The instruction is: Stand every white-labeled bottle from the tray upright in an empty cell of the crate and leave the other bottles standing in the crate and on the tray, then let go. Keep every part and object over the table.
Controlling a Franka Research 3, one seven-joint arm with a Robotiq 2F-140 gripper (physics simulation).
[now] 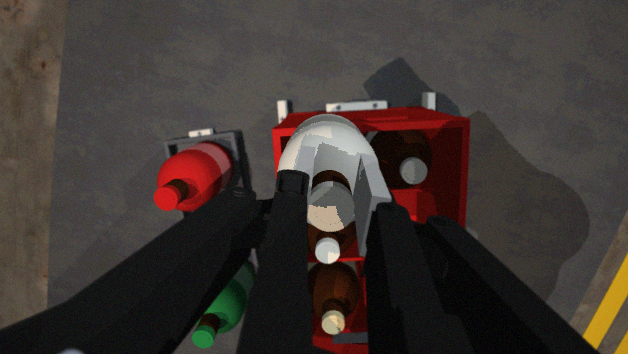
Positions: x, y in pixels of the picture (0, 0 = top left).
Labels:
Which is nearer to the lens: the red bottle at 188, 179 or the green bottle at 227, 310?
The red bottle.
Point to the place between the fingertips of the gripper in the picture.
At 334, 173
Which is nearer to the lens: the red bottle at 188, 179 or the white bottle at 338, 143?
The white bottle.

